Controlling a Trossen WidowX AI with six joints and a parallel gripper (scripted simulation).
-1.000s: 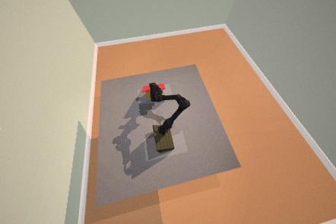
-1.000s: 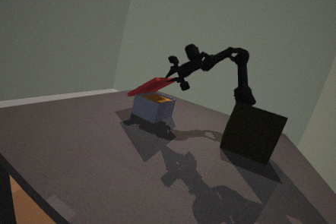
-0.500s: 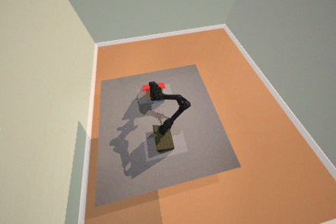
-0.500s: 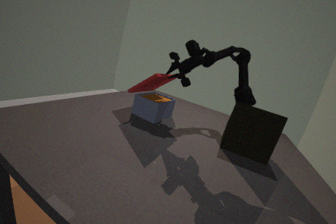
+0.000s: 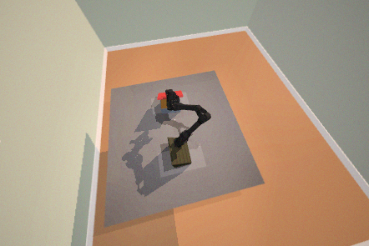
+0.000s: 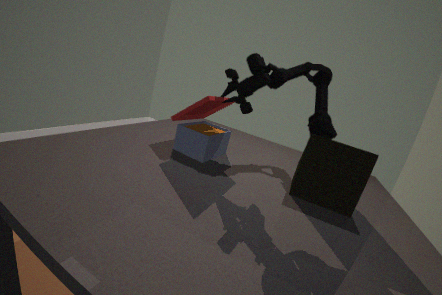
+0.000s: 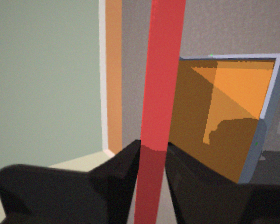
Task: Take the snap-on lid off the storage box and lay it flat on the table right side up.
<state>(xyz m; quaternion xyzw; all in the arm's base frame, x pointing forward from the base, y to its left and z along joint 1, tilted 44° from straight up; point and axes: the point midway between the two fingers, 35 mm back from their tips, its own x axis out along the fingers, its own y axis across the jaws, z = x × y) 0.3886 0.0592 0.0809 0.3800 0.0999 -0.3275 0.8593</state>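
The red lid lies 7 cm ahead of my gripper tip and 5 cm below it. Round my gripper tip: blue storage box: 3 cm ahead, 1 cm to the left, 18 cm below.
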